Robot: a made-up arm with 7 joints. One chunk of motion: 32 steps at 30 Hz.
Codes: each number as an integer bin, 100 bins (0 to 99) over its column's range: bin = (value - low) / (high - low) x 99, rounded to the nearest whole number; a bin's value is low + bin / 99 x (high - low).
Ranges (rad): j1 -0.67..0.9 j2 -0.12..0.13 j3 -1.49..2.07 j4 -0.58..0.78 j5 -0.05..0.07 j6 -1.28..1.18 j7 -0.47..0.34
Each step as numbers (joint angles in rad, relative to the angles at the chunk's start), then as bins.
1 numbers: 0.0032 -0.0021 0.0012 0.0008 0.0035 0.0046 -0.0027
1 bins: 42 47 41 42 44 52 57
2 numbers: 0.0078 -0.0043 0.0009 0.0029 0.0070 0.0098 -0.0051
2 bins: 43 46 41 42 47 52 57
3 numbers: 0.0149 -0.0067 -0.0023 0.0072 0.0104 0.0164 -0.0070
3 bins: 43 45 41 43 50 52 57
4 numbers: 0.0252 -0.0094 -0.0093 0.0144 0.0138 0.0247 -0.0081
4 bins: 44 44 41 43 53 53 56
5 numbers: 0.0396 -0.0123 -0.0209 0.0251 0.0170 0.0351 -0.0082
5 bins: 45 43 41 44 55 53 56
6 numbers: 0.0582 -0.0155 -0.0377 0.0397 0.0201 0.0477 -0.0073
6 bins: 46 41 40 45 58 53 57
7 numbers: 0.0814 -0.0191 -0.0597 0.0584 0.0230 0.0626 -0.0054
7 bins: 47 40 40 46 60 54 57
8 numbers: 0.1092 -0.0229 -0.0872 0.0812 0.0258 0.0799 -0.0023
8 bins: 49 38 39 48 63 55 57
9 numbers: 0.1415 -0.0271 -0.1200 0.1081 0.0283 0.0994 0.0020
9 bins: 51 37 38 50 65 56 58
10 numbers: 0.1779 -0.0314 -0.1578 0.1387 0.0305 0.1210 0.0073
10 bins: 53 35 37 52 66 56 58
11 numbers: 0.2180 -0.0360 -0.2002 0.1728 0.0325 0.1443 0.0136
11 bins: 56 33 36 55 68 57 59
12 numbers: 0.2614 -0.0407 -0.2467 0.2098 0.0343 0.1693 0.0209
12 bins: 59 31 35 57 70 58 60
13 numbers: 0.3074 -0.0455 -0.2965 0.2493 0.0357 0.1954 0.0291
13 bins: 62 30 33 60 71 59 61
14 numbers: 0.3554 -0.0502 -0.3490 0.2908 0.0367 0.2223 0.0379
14 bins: 65 28 32 63 72 60 62
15 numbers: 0.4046 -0.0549 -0.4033 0.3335 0.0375 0.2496 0.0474
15 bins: 68 26 30 66 72 62 63
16 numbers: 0.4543 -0.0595 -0.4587 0.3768 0.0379 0.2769 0.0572
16 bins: 71 24 29 70 73 63 64
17 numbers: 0.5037 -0.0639 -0.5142 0.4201 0.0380 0.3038 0.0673
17 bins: 74 22 27 73 73 64 66
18 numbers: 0.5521 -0.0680 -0.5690 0.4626 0.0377 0.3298 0.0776
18 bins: 77 21 26 76 72 65 67
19 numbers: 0.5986 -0.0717 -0.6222 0.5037 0.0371 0.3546 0.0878
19 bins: 80 19 24 79 72 66 68
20 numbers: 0.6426 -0.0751 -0.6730 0.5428 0.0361 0.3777 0.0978
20 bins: 83 18 23 82 71 67 69
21 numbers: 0.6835 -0.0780 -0.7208 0.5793 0.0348 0.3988 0.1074
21 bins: 85 17 21 84 70 68 71
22 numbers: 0.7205 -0.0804 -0.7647 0.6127 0.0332 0.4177 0.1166
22 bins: 88 16 20 87 69 68 72
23 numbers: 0.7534 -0.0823 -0.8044 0.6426 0.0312 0.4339 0.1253
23 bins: 90 15 19 89 67 69 73
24 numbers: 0.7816 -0.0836 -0.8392 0.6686 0.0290 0.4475 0.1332
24 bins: 92 14 18 91 65 70 74
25 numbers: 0.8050 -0.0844 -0.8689 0.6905 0.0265 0.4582 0.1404
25 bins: 93 14 17 92 63 70 75
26 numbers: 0.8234 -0.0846 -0.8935 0.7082 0.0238 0.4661 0.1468
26 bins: 94 14 17 94 61 70 75
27 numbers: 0.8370 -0.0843 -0.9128 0.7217 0.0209 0.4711 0.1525
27 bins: 95 14 16 95 58 70 76
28 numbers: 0.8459 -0.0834 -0.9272 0.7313 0.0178 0.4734 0.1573
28 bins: 96 14 16 95 56 71 77
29 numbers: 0.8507 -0.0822 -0.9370 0.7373 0.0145 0.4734 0.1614
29 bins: 96 15 15 96 53 71 77
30 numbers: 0.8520 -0.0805 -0.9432 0.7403 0.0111 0.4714 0.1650
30 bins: 96 16 15 96 50 70 78
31 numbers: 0.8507 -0.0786 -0.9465 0.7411 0.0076 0.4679 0.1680
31 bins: 96 16 15 96 48 70 78
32 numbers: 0.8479 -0.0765 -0.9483 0.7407 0.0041 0.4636 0.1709
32 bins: 96 17 15 96 45 70 78
